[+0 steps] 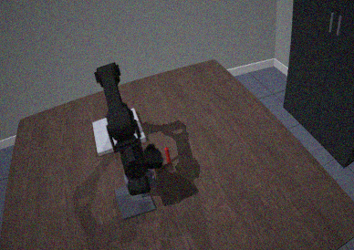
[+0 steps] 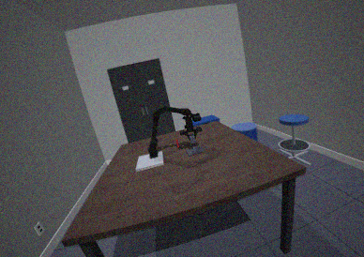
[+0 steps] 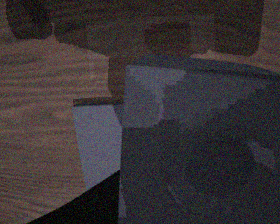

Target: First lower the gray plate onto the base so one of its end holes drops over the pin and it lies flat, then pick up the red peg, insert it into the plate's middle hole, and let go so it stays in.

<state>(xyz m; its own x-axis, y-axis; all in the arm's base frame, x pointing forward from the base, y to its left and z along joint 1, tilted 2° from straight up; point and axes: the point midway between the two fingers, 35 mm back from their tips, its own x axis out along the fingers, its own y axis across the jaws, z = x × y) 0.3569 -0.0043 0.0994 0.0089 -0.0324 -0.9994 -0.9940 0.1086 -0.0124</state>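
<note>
Now: the gray base 1 cm behind my gripper tip, 3 cm to the right of it and 8 cm below it. Round my gripper tip: gray plate 3 cm above; then red peg 13 cm behind, 13 cm to the left, 4 cm below.
</note>
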